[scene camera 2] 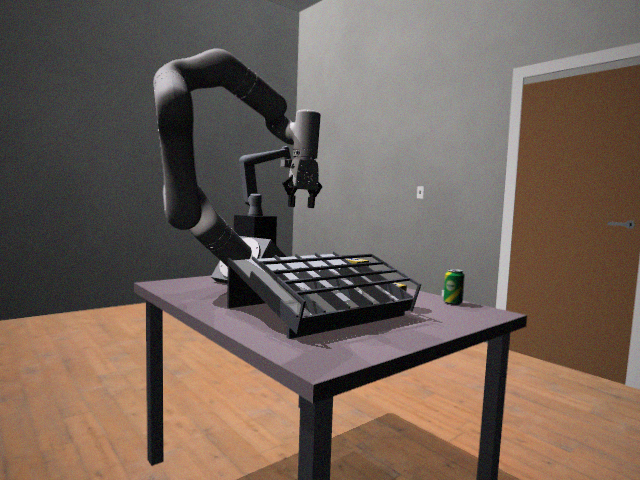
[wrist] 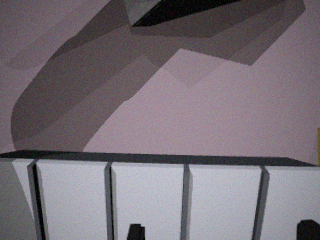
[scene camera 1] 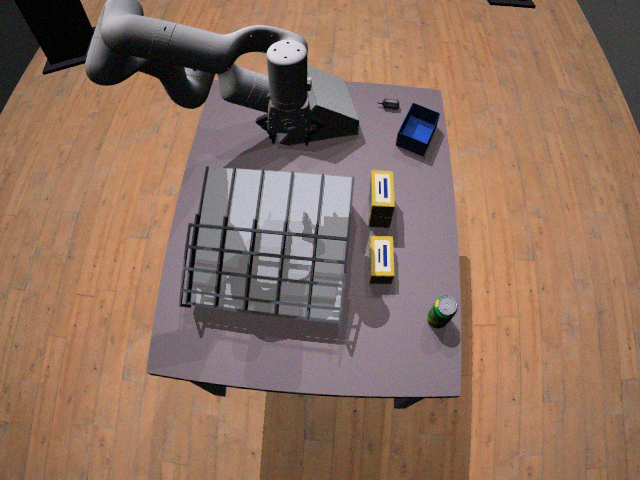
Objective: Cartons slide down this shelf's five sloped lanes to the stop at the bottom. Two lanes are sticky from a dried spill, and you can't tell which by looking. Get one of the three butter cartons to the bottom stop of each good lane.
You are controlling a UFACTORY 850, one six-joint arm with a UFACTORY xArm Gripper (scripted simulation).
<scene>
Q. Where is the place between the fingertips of the gripper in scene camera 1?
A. At 290,140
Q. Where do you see a yellow butter carton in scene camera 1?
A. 381,256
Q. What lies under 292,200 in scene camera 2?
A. The gripper.
</scene>
